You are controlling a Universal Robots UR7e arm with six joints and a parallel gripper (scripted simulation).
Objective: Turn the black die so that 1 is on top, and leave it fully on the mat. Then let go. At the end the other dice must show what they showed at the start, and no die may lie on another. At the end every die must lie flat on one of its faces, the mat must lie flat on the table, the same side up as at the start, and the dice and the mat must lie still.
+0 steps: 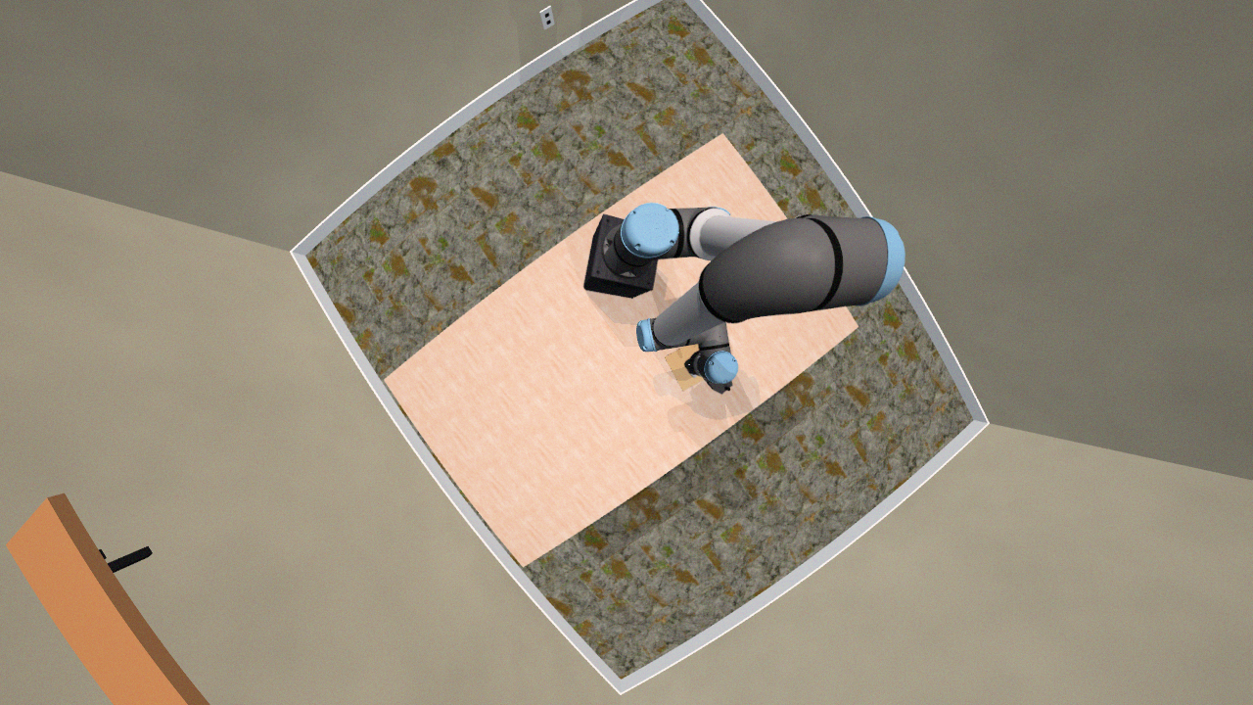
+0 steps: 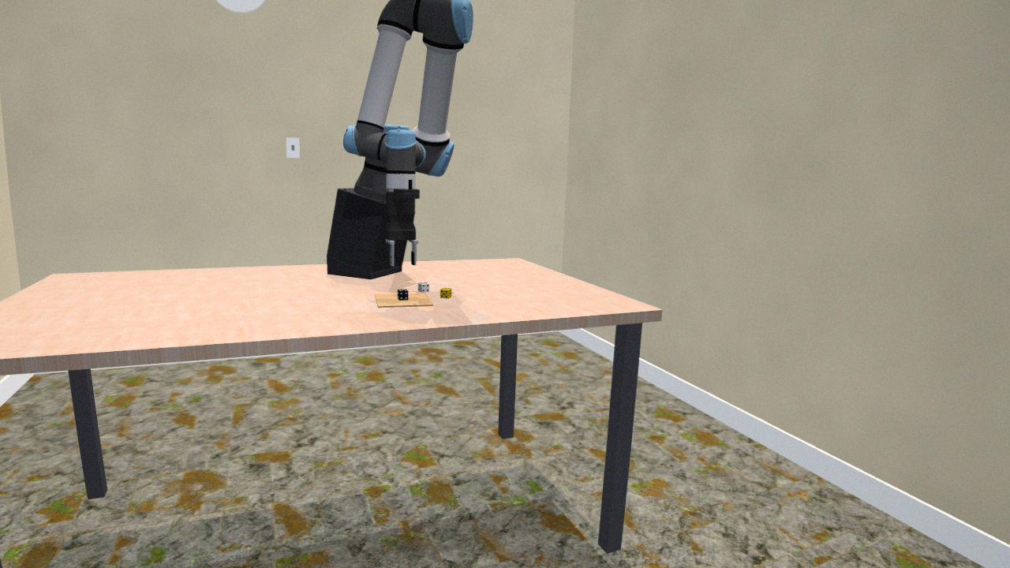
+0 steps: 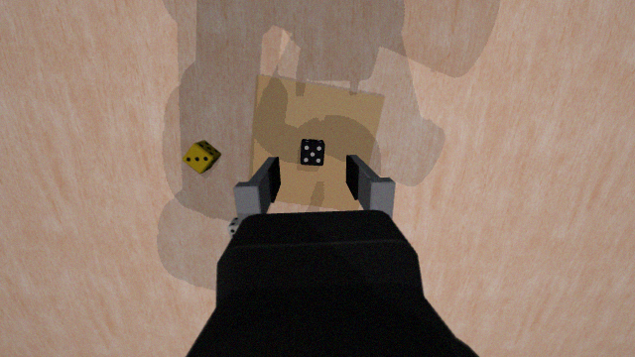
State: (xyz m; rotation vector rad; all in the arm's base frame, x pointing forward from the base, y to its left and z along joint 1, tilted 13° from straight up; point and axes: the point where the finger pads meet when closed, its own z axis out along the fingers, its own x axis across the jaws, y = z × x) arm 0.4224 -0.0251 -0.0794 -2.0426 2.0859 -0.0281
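My gripper is now 100 mm above the black die. Also, from my hand: tan mat: 110 mm below; white die: 100 mm below, 100 mm behind, 90 mm to the left; yellow die: 120 mm to the left, 100 mm below.
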